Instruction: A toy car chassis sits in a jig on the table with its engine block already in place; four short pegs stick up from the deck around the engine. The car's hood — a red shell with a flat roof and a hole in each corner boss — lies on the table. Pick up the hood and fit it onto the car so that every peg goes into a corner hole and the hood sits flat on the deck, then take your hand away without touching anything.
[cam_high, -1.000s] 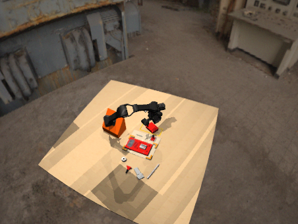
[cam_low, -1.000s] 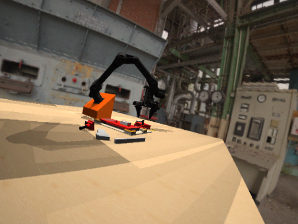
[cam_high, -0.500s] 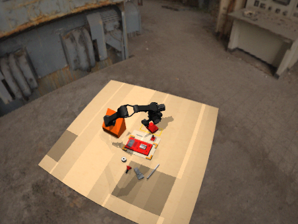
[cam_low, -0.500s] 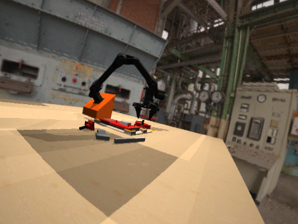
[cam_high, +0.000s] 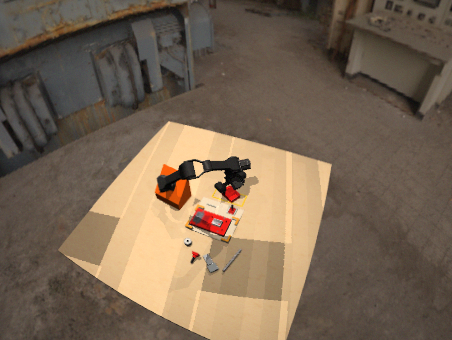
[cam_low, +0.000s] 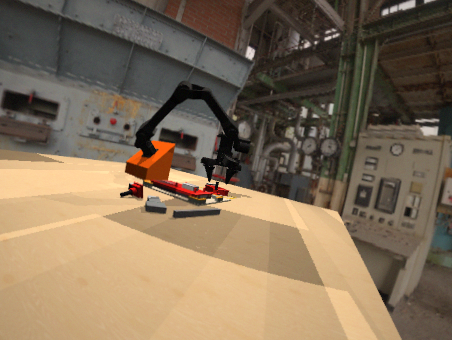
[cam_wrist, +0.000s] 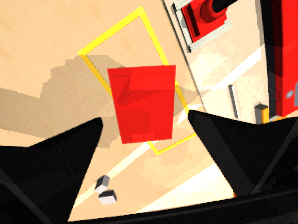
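Now: the red hood 30 mm below my gripper tip. Round my gripper tip: thin grey rod: 190 mm ahead, 370 mm to the right, 40 mm below.
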